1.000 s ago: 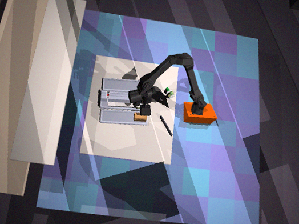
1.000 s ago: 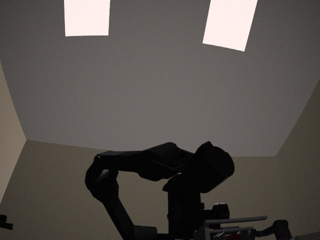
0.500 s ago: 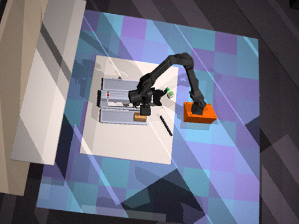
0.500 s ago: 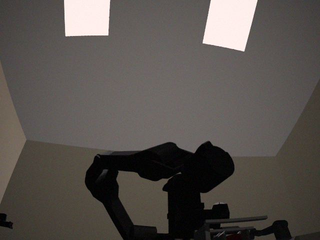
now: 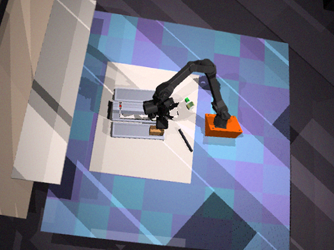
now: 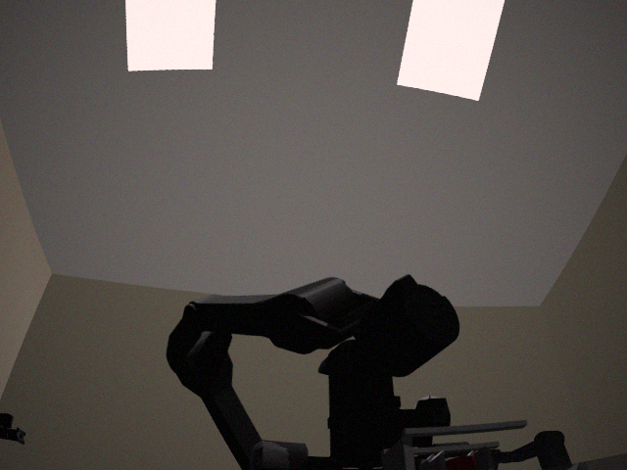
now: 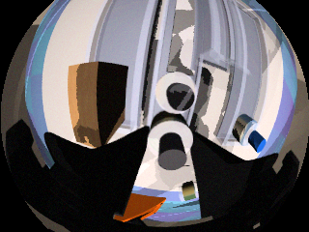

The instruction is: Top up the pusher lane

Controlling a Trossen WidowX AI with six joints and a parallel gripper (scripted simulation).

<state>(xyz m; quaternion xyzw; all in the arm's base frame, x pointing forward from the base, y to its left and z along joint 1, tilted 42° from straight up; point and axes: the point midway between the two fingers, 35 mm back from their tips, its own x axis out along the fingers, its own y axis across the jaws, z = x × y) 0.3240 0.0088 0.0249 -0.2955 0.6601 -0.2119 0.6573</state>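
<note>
My gripper tip is now 80 mm to the right of the brown box, 20 mm above it and 10 mm short of it. From my gripper tip the other things lie so: black rod (160 mm behind, 100 mm to the left, 50 mm below).
</note>
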